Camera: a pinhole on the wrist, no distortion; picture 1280 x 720 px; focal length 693.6 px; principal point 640.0 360.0 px. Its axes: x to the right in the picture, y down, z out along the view. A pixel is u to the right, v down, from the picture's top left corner.
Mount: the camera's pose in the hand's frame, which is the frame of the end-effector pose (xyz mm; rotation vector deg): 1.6 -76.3 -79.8 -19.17 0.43 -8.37
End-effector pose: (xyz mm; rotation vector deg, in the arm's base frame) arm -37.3 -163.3 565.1 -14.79 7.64 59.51
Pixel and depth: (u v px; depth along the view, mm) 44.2 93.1 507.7
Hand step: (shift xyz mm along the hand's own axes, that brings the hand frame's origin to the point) -441.6 -30.1 456.5
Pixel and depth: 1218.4 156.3 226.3
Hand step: 186.0 -91.7 158.9
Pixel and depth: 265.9 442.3 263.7
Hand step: -126.4 59.6 156.6
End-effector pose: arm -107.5 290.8 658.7 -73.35 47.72 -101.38
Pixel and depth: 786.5 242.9 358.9
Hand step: 79.3 -26.6 280.4
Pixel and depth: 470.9 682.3 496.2
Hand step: -69.8 318.6 311.3
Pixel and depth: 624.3 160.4 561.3
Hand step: -16.2 -42.0 503.1
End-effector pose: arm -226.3 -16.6 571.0 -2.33 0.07 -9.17
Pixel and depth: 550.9 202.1 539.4
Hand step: -67.4 -4.8 468.8
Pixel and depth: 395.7 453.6 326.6
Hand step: -95.7 88.1 212.3
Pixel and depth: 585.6 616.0 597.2
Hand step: 5.3 331.4 411.3
